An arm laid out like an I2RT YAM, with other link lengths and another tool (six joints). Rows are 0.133 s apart.
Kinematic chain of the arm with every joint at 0, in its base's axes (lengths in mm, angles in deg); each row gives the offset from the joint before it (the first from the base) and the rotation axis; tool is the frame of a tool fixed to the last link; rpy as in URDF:
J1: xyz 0 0 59.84 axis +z
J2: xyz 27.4 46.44 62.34 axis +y
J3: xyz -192.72 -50.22 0 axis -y
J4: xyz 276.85 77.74 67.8 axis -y
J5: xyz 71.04 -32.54 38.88 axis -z
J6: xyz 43.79 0 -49.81 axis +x
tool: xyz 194 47 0 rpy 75 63.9 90
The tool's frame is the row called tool.
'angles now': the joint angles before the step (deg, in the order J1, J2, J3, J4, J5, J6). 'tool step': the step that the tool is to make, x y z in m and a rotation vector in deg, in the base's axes. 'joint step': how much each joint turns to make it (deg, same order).
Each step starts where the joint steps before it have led.
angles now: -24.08 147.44 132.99 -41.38 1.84 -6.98
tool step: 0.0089 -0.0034 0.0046 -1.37 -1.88 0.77
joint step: 0.05 -0.20 -0.65 2.75 -0.02 -0.87
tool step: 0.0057 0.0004 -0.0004 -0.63 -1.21 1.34
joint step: -0.03 -0.03 -0.95 2.31 -0.76 -1.14
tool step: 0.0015 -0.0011 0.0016 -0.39 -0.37 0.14
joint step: -0.01 -0.16 -0.21 0.55 0.07 -0.24
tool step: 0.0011 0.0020 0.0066 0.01 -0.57 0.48
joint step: 0.03 -0.96 -0.54 0.10 -0.47 -0.20
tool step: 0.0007 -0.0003 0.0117 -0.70 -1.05 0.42
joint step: -0.04 -2.30 -1.98 0.93 -0.13 -0.49
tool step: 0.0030 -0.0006 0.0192 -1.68 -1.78 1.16
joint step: 0.03 -2.95 -2.08 1.45 -0.14 -1.39
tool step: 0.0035 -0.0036 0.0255 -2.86 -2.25 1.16
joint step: 0.02 -3.52 -2.20 1.92 0.43 -2.00
